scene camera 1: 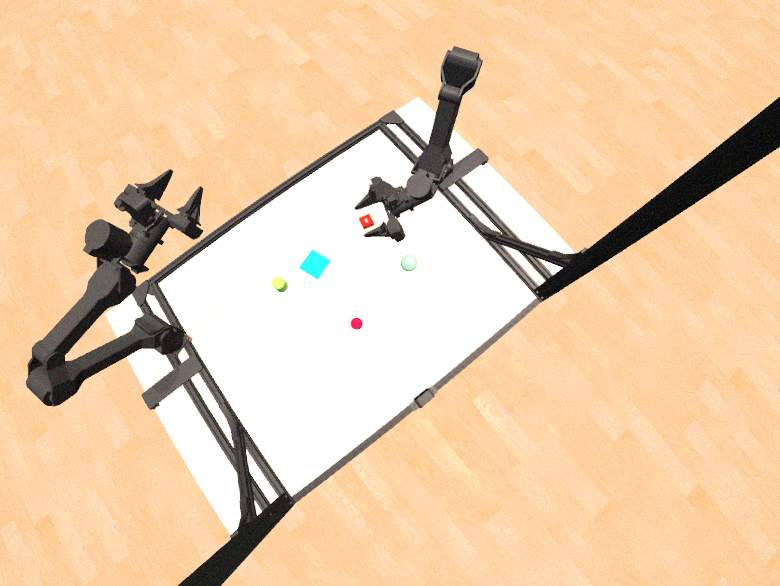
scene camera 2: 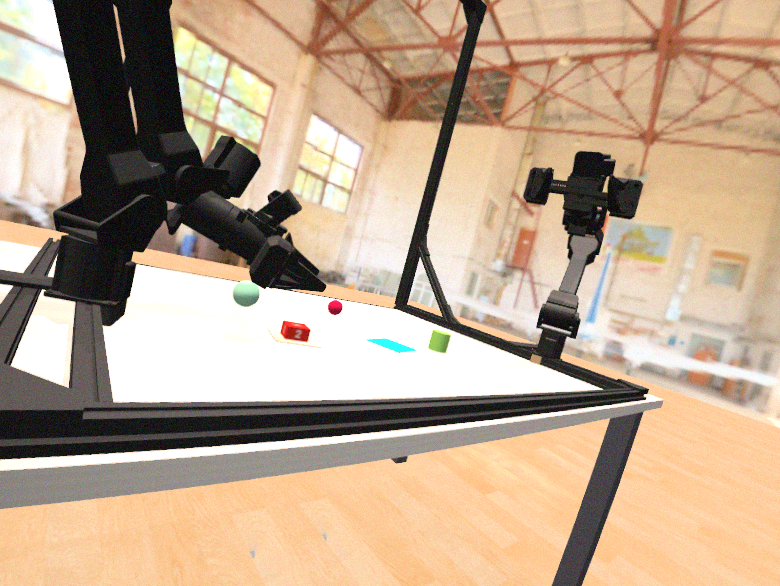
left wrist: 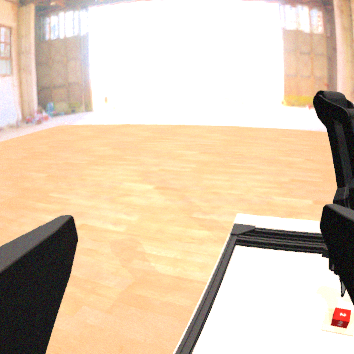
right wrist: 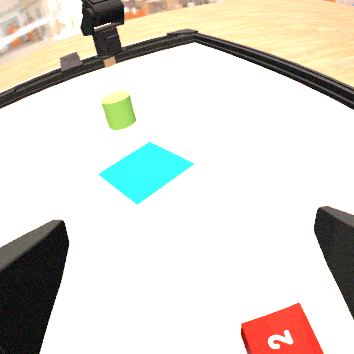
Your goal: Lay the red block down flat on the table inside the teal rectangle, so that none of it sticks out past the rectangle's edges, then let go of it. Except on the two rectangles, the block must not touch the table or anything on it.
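Places are measured from the left arm's base along level axes (x right, y ahead, z up), in millimetres.
Pixels of known places: left gripper, fingertip midpoint: (scene camera 1: 186, 178) (scene camera 2: 579, 173) (left wrist: 202, 223); right gripper, fingertip midpoint: (scene camera 1: 359, 222) (scene camera 2: 321, 280) (right wrist: 194, 227); left arm's base, link origin: (scene camera 1: 174, 341) (scene camera 2: 547, 357) (right wrist: 109, 53); right arm's base, link origin: (scene camera 2: 88, 297).
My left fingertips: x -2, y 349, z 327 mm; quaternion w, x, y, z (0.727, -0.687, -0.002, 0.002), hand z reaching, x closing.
Observation:
Ahead of a thing's pixels: the offset from my left fingertips to its middle. "spot": to the spot under its first point.
The red block @(dx +276, dy +228, dz -337 mm) (scene camera 1: 366, 221) (scene camera 2: 295, 331) (left wrist: 340, 317) (right wrist: 265, 330), marked with a white 2, lies on a pale beige rectangle @(spot: dx +245, dy +231, dz -345 mm) (scene camera 2: 308, 344) (left wrist: 327, 328). The teal rectangle @(spot: dx +215, dy +43, dz -345 mm) (scene camera 1: 314, 264) (scene camera 2: 390, 345) (right wrist: 146, 173) is bare, left of the block in scene camera 1. My right gripper (scene camera 1: 361, 221) (scene camera 2: 321, 285) (right wrist: 194, 227) is open and empty above the table. From above, its fingers appear on either side of the block, but scene camera 2 shows the fingers higher. My left gripper (scene camera 1: 185, 179) (scene camera 2: 582, 189) (left wrist: 202, 223) is open and empty, high up and far from the block.
A green cylinder @(dx +170, dy -58, dz -328 mm) (scene camera 1: 279, 284) (scene camera 2: 439, 340) (right wrist: 119, 111) stands near the teal rectangle. A mint ball @(dx +448, dy +176, dz -324 mm) (scene camera 1: 409, 262) (scene camera 2: 245, 293) is below my right gripper in scene camera 1. A crimson ball @(dx +412, dy -41, dz -331 mm) (scene camera 1: 356, 323) (scene camera 2: 334, 307) is farther down there. A dark frame (scene camera 1: 267, 199) borders the table.

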